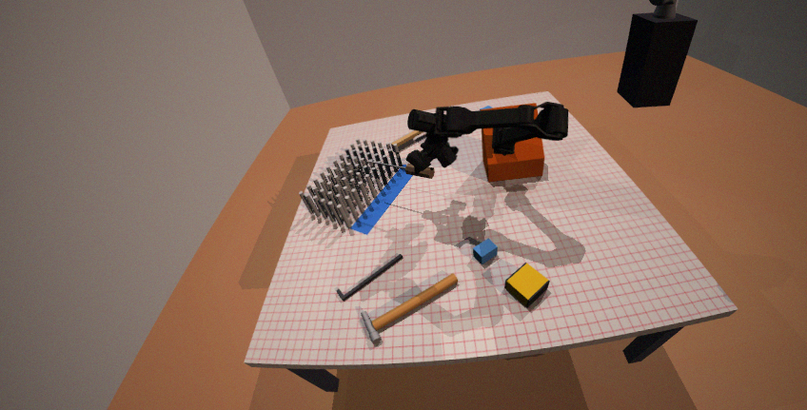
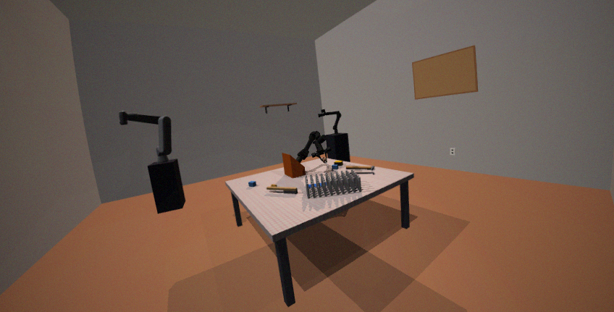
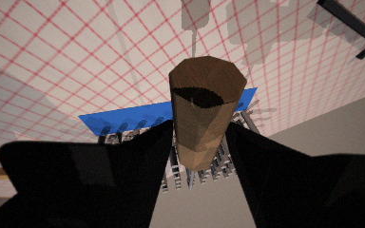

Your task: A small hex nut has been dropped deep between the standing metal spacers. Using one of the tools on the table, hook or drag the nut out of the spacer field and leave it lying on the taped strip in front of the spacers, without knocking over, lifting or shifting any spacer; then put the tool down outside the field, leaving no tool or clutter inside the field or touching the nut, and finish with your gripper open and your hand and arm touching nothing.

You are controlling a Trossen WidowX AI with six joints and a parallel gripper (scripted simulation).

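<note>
Right now the blue taped strip is 16 cm ahead of my gripper tip, 7 cm to the right of it and 16 cm below it. The rest, counted from my gripper tip: yellow block (30 cm behind, 33 cm to the left, 14 cm below); then thin wire tool (10 cm ahead, 4 cm to the right, 1 cm below); then yellow piece (6 cm behind, 48 cm to the right, 15 cm below).
</note>
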